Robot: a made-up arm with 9 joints.
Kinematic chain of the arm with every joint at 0, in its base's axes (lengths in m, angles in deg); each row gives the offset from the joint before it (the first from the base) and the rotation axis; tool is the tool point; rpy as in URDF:
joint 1: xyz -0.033 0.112 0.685 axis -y
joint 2: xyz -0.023 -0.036 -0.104 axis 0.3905 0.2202 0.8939
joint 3: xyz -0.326 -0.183 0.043 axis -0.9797 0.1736 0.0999
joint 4: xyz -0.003 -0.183 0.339 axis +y
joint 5: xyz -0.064 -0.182 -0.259 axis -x
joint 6: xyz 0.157 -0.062 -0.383 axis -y
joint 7: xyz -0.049 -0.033 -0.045 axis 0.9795 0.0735 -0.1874
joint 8: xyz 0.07 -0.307 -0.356 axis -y
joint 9: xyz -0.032 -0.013 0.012 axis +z
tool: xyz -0.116 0.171 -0.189 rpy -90 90 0
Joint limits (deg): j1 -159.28..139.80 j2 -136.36..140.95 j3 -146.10..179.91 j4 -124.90..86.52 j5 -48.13..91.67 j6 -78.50..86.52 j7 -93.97..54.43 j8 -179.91..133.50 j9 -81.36..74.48
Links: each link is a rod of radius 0.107 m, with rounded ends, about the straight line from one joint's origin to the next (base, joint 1, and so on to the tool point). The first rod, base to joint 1, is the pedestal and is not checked.
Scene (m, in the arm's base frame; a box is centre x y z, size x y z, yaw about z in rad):
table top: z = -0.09
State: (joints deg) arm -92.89 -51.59 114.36 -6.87 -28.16 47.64 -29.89 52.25 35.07
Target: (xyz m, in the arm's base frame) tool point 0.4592 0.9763 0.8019
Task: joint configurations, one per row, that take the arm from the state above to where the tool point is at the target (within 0.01 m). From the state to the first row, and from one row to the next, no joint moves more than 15 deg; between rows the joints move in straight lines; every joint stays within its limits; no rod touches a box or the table.
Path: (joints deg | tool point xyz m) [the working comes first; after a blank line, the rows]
Joints at the target: -88.61 -93.67 143.17 35.86 -48.13 51.79 -53.08 52.41 22.37
Straight joint move there: clear.

1: -91.46 -65.62 123.96 7.37 -34.82 49.02 -37.62 52.30 30.84 | 0.8398 0.0494 1.1410
2: -90.03 -79.64 133.57 21.61 -41.47 50.41 -45.35 52.36 26.61 | 0.7209 0.5826 1.1035
3: -88.61 -93.67 143.17 35.86 -48.13 51.79 -53.08 52.41 22.37 | 0.4591 0.9764 0.8018

